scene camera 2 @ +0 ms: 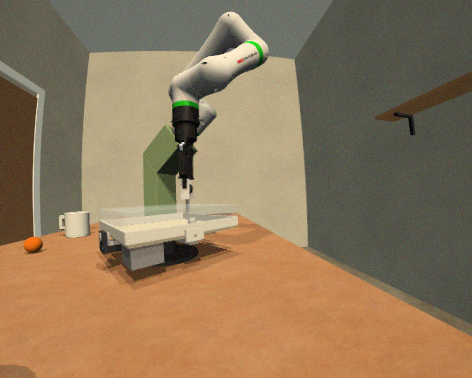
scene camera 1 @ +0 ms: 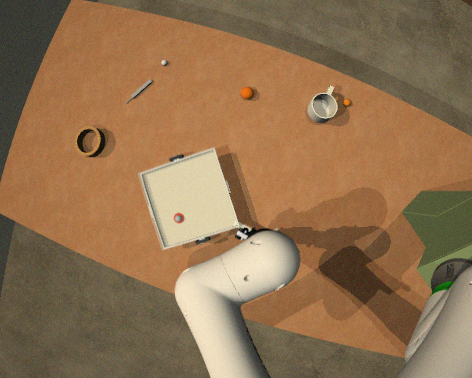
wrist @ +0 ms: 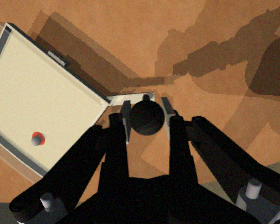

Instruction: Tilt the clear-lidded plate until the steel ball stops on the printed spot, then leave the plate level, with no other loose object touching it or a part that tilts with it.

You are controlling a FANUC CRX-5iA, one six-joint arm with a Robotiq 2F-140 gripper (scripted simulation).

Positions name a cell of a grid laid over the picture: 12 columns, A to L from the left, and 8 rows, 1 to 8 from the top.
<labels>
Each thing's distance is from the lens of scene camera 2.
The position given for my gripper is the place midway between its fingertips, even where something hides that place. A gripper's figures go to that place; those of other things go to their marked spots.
my gripper (scene camera 2: E5): 0.65 m
square cream plate (scene camera 2: D6): 0.31 m
</labels>
